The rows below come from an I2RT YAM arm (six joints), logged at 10 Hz.
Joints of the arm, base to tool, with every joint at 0 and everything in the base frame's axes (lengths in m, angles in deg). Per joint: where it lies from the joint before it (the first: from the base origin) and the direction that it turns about. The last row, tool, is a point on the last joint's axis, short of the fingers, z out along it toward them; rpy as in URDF.
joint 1: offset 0 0 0.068 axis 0 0 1
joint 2: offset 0.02 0.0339 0.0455 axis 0 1 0
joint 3: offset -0.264 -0.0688 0 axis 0 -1 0
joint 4: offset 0.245 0.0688 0.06 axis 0 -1 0
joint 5: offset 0.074 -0.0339 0.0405 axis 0 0 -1
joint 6: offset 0.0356 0 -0.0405 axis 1 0 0
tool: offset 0 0 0 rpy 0 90 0
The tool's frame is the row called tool.
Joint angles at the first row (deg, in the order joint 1, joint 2, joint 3, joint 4, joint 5, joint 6):
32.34, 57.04, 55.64, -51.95, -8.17, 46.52
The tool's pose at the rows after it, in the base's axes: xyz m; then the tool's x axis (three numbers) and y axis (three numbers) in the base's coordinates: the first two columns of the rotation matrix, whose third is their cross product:
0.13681, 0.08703, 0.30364, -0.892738, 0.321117, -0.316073, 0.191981, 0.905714, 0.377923
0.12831, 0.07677, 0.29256, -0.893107, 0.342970, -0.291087, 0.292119, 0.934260, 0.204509
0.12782, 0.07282, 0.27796, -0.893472, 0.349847, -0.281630, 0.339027, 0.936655, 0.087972
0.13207, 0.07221, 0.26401, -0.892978, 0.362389, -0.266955, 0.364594, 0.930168, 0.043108
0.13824, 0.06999, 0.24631, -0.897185, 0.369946, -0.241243, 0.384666, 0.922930, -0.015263
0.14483, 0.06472, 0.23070, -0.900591, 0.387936, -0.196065, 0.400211, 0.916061, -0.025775
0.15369, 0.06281, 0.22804, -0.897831, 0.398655, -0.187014, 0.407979, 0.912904, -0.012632
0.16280, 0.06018, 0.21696, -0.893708, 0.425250, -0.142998, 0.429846, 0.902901, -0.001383
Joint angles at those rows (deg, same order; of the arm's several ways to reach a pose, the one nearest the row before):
32.25, 54.35, 56.94, -63.08, -0.94, 48.43
32.26, 54.95, 56.29, -71.27, 5.74, 50.41
32.04, 56.23, 54.08, -73.71, 9.82, 51.44
31.20, 57.67, 51.71, -72.57, 10.78, 51.86
29.48, 59.92, 48.93, -71.00, 11.51, 51.19
26.22, 61.62, 46.36, -68.49, 9.56, 49.15
24.04, 63.27, 46.60, -66.62, 8.48, 47.55
21.53, 65.92, 45.63, -64.14, 6.06, 46.68

